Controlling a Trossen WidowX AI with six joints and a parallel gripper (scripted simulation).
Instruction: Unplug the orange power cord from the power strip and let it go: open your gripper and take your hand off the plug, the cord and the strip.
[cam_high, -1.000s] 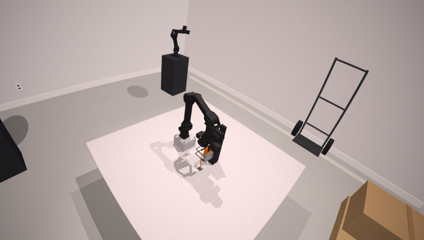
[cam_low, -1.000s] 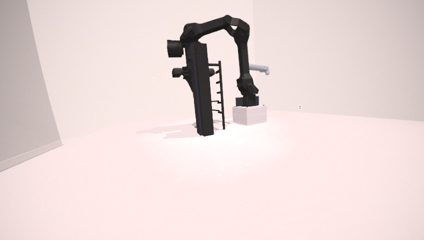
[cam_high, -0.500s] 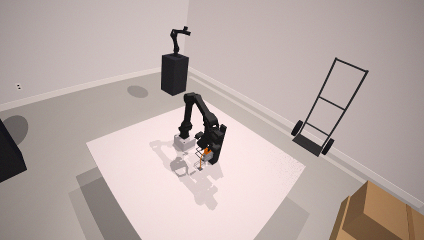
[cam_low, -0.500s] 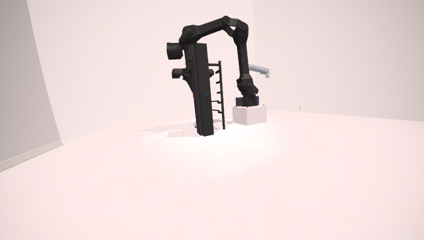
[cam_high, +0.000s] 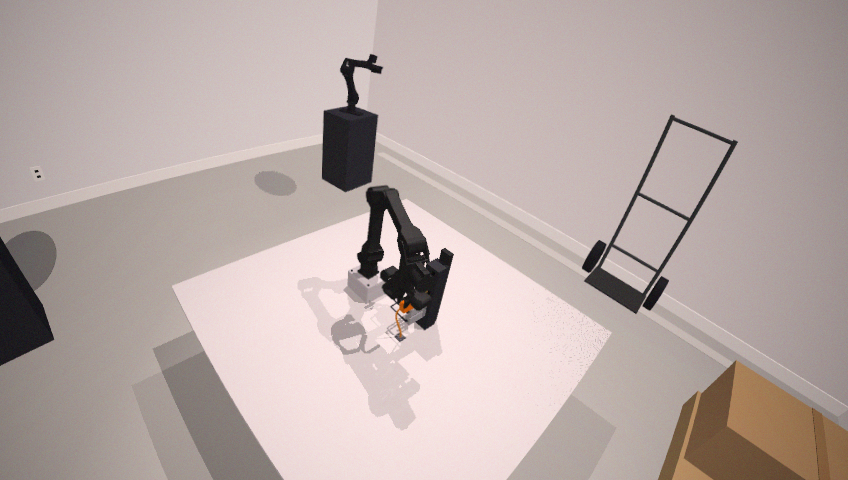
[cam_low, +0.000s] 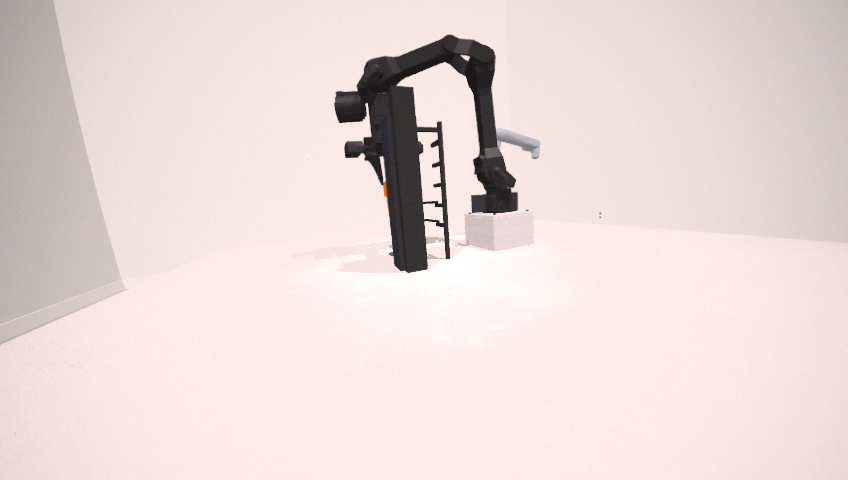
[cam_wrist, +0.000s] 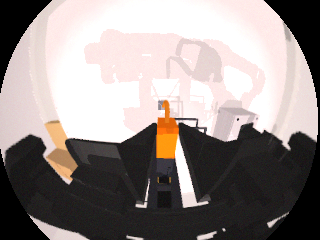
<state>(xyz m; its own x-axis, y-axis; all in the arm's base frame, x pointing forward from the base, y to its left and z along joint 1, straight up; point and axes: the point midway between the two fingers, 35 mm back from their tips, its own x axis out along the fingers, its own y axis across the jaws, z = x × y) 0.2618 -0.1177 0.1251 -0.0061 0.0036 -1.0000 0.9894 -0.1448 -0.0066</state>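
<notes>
Now: the orange plug 4 cm to the left of my gripper tip.
</notes>
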